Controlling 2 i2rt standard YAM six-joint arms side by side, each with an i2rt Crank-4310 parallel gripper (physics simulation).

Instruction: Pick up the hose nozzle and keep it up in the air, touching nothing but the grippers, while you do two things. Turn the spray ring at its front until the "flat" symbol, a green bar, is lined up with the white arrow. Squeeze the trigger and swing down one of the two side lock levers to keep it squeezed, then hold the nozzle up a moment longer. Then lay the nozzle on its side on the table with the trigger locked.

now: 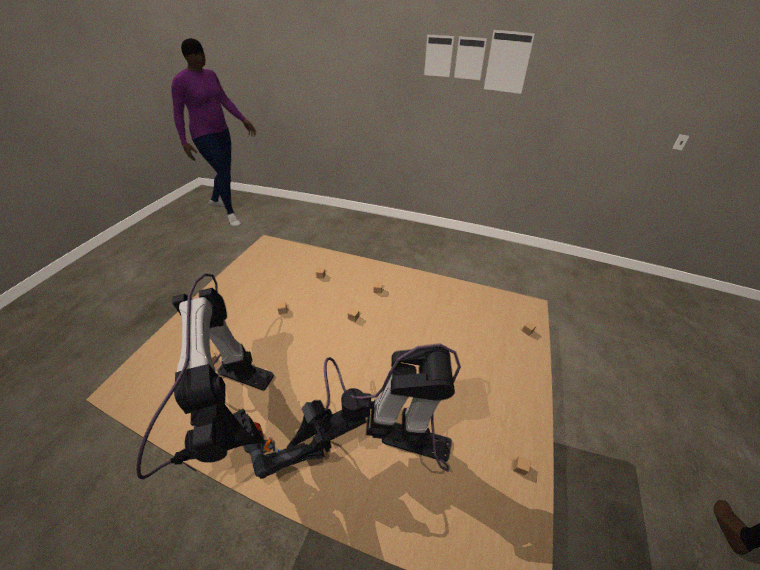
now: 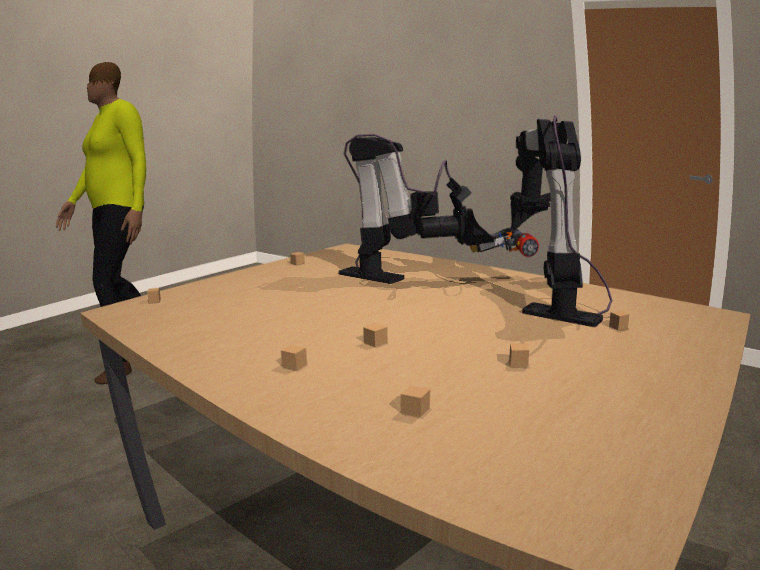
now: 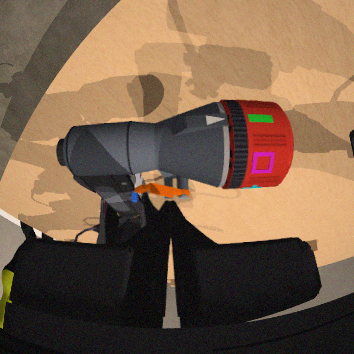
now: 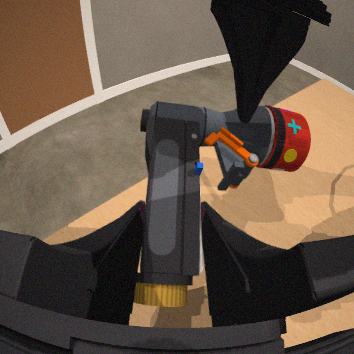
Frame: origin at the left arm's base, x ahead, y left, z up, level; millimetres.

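Seen in the pictures: left gripper, fingertip midpoint: (image 1: 261, 441) (image 2: 513, 229) (image 3: 169, 203) (image 4: 242, 118); right gripper, fingertip midpoint: (image 1: 289, 454) (image 2: 491, 238) (image 3: 122, 194) (image 4: 172, 204); left arm's base, link origin: (image 1: 245, 374) (image 2: 562, 316); right arm's base, link origin: (image 1: 416, 441) (image 2: 370, 276) (image 3: 121, 224).
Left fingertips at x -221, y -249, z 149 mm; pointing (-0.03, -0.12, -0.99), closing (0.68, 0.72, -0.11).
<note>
Pixels of each thing's top centre, then the offset from my left fingertips to it. "spot": a spot on its surface instead. Level surfaces: height alone.
- dark grey nozzle, surface spot: (image 3: 145, 150) spot: 14 mm down, 34 mm back, 12 mm left
- green bar, surface spot: (image 3: 260, 118) spot: 27 mm down, 5 mm back, 71 mm left
- red spray ring, top centre: (image 3: 255, 182) (image 4: 288, 111) (image 2: 527, 233) 4 mm down, 16 mm ahead, 53 mm left
- white arrow, top centre: (image 3: 215, 122) 21 mm down, 22 mm back, 51 mm left
- orange lock lever, top centre: (image 4: 235, 139) (image 3: 162, 203) 8 mm down, 6 mm ahead, 14 mm right
- blue peg, surface spot: (image 4: 199, 168) spot: 19 mm down, 2 mm ahead, 45 mm right
- wooden table, surface height: 149 mm down
The dark grey nozzle (image 3: 145, 150) (image 4: 172, 120) is held up in the air. My right gripper (image 4: 172, 204) is shut on its handle (image 4: 165, 225), above the yellow base. The green bar (image 3: 260, 118) on the red spray ring (image 3: 280, 145) (image 4: 299, 145) (image 2: 528, 244) is about level with the white arrow (image 3: 215, 120). The orange lock lever (image 3: 162, 190) (image 4: 230, 145) slants between the body and the trigger (image 4: 229, 175), whose lower end stands away from the handle. A blue peg (image 4: 199, 168) shows at the handle. My left gripper (image 3: 169, 203) (image 4: 242, 118) is shut, its tips close to the lever; contact is unclear.
Small wooden cubes (image 2: 414, 401) (image 2: 375, 335) (image 2: 518, 355) (image 1: 522, 465) stand scattered on the wooden table (image 1: 429, 319) (image 2: 552, 441). The two arms' bases (image 2: 371, 275) (image 2: 561, 313) stand on the table. Two people (image 1: 202, 104) (image 2: 113, 159) stand off the table.
</note>
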